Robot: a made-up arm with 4 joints.
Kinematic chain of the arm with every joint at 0, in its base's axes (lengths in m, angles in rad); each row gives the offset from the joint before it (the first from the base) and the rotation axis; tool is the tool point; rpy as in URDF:
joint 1: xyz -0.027 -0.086 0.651 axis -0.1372 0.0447 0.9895
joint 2: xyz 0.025 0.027 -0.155 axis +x
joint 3: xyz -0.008 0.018 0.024 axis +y
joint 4: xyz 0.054 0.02 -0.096 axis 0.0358 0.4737 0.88
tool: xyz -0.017 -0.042 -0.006 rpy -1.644 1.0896 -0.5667
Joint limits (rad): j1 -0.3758..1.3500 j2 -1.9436..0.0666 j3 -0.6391..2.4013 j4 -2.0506..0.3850
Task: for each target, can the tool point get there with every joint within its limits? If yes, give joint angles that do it. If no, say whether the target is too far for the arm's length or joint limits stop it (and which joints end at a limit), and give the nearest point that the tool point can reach.
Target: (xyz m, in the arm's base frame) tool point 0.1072 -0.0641 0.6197
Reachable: no: joint limits stop it (at a limit: joint 2, joint 4) | nearest point 0.0660 -0.0782 0.5238 | short by 0.105 m
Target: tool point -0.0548 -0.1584 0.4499
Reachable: yes | joints 0.9377 -0.6746 0.8969 -0.6352
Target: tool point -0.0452 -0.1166 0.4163
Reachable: yes | joints 0.0345 -0.9435 0.4304 -1.2969
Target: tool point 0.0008 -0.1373 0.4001
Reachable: yes | joints 1.1466 -0.8507 0.3306 -1.7073
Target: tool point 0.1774 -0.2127 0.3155
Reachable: no: too far | nearest point 0.0873 -0.1279 0.4223 | short by 0.163 m
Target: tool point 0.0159 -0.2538 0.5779
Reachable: no: joint limits stop it (at a limit: joint 1, joint 4) | nearest point -0.0184 -0.1781 0.5335 | short by 0.094 m
